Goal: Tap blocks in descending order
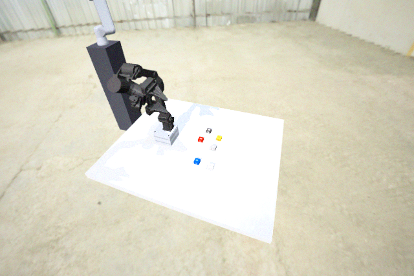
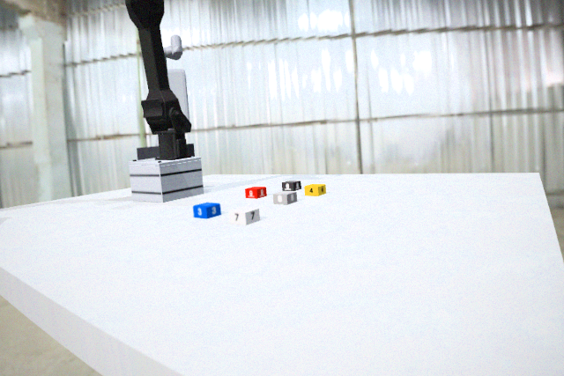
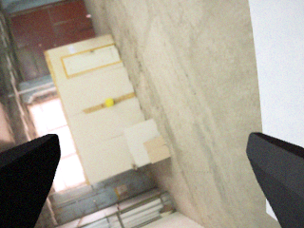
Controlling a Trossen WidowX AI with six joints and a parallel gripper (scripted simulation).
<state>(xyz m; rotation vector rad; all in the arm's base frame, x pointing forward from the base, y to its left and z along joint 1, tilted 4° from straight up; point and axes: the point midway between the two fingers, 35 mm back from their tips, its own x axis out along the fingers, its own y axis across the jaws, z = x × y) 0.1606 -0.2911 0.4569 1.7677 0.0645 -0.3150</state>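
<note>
Now: the red block 510 mm below my gripper tip, 340 mm to the left of it and 10 mm ahead of it. Also, from my gripper tip: grey block marked 8 (510 mm below, 290 mm to the left, 110 mm ahead); blue 3 block (510 mm below, 150 mm to the left, 40 mm ahead); white block (510 mm below, 130 mm to the left, 130 mm ahead).
</note>
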